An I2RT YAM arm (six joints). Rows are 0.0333 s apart.
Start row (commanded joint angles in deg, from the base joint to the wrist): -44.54 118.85 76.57 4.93 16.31 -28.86
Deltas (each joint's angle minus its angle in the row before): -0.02 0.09 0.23 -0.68 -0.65 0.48; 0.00 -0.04 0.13 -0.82 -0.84 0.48; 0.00 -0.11 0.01 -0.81 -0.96 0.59; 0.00 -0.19 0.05 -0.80 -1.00 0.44; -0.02 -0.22 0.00 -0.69 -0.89 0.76; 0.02 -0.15 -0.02 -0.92 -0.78 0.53; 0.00 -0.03 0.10 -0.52 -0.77 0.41; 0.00 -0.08 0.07 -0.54 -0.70 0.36; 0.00 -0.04 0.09 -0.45 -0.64 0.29; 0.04 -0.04 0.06 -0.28 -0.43 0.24; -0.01 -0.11 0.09 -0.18 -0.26 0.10; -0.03 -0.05 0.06 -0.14 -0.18 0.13
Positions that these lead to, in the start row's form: -44.56 118.94 76.80 4.25 15.66 -28.38; -44.56 118.90 76.93 3.43 14.82 -27.90; -44.56 118.79 76.94 2.62 13.86 -27.31; -44.56 118.60 76.99 1.82 12.86 -26.87; -44.58 118.38 76.99 1.13 11.97 -26.11; -44.56 118.23 76.97 0.21 11.19 -25.58; -44.56 118.20 77.07 -0.31 10.42 -25.17; -44.56 118.12 77.14 -0.85 9.72 -24.81; -44.56 118.08 77.23 -1.30 9.08 -24.52; -44.52 118.04 77.29 -1.58 8.65 -24.28; -44.53 117.93 77.38 -1.76 8.39 -24.18; -44.56 117.88 77.44 -1.90 8.21 -24.05
